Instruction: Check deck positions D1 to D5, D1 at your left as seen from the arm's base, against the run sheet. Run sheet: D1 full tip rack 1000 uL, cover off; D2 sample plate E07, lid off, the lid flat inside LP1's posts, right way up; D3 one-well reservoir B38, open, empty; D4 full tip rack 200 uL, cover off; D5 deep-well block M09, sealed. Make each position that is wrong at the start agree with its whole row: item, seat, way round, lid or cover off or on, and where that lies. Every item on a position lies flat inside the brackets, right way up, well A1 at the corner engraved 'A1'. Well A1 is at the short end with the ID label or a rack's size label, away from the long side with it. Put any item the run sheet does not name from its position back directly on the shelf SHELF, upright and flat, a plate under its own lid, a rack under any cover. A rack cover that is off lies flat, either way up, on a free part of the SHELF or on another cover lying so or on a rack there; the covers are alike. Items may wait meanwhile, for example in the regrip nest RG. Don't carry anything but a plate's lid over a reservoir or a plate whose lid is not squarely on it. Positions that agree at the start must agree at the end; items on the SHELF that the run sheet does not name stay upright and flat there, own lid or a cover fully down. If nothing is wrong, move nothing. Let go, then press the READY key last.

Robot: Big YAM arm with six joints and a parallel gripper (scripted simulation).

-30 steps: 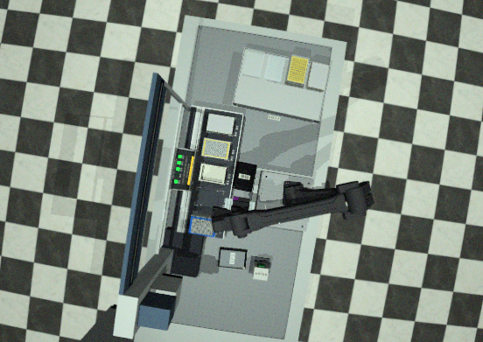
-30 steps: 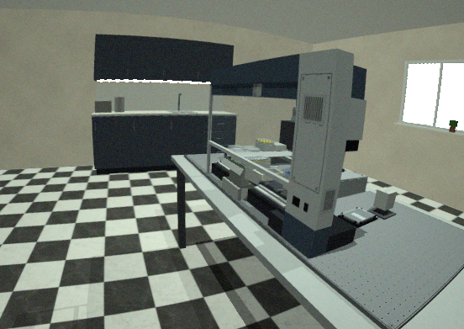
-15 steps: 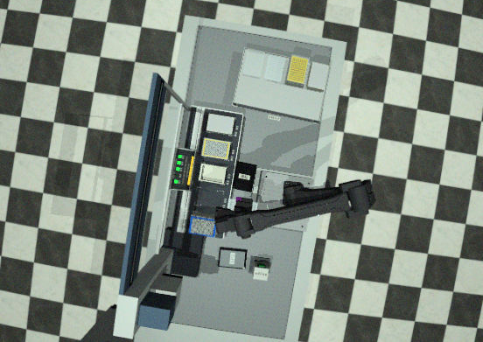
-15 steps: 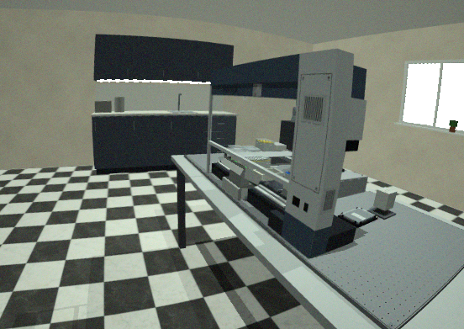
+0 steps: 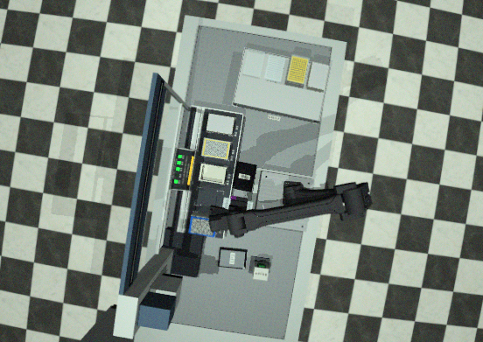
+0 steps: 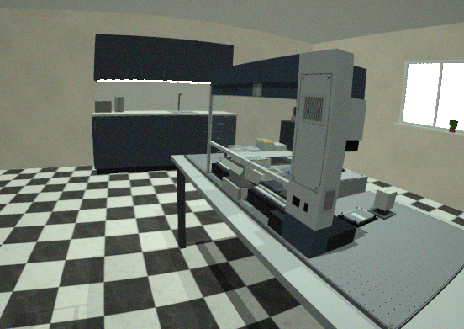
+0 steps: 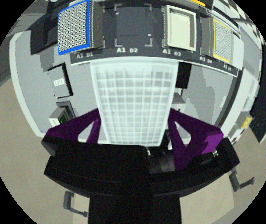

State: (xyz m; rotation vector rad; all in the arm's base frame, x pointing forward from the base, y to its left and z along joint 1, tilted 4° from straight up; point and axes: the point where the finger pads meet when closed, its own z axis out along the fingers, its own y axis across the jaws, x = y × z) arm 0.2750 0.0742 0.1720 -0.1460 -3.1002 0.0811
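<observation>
Now: hand 15 cm short of the blue-framed tip rack, 11 cm to the right of it and 13 cm above it. Also, from my hand: cream reservoir: 13 cm ahead, 14 cm to the right, 19 cm below; then clear rack cover: 12 cm ahead, 26 cm to the right, 14 cm below; then clear plate: right at my hand.
</observation>
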